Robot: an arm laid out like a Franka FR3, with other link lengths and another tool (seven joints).
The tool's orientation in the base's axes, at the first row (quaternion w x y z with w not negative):
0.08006 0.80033 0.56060 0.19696
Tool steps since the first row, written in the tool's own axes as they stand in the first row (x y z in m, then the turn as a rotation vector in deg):
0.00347 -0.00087 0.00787 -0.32 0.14 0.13
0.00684 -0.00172 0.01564 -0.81 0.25 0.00
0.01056 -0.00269 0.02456 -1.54 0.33 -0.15
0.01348 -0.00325 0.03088 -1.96 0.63 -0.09
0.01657 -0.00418 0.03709 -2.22 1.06 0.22
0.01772 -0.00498 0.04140 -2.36 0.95 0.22
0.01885 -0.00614 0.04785 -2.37 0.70 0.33
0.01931 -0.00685 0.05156 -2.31 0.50 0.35
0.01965 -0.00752 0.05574 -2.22 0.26 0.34
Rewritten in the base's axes. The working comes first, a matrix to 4 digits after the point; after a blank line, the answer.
The tool's axes in the first row as the columns of a matrix, in the base's axes (used below as rounded here):
0.2939 0.8658 0.4050
0.9289 -0.3586 0.0927
0.2255 0.3490 -0.9096

0.00345 0.00426 -0.00668 0.08 -0.34 -0.14
0.00686 0.00842 -0.01328 -0.02 -0.84 -0.10
0.01072 0.01305 -0.02090 -0.23 -1.56 -0.10
0.01365 0.01655 -0.02618 -0.07 -2.05 -0.14
0.01627 0.02033 -0.03146 0.35 -2.42 -0.33
0.01766 0.02208 -0.03540 0.22 -2.51 -0.40
0.01960 0.02415 -0.04142 0.04 -2.42 -0.59
0.02063 0.02517 -0.04494 -0.10 -2.29 -0.66
0.02184 0.02612 -0.04889 -0.29 -2.12 -0.72

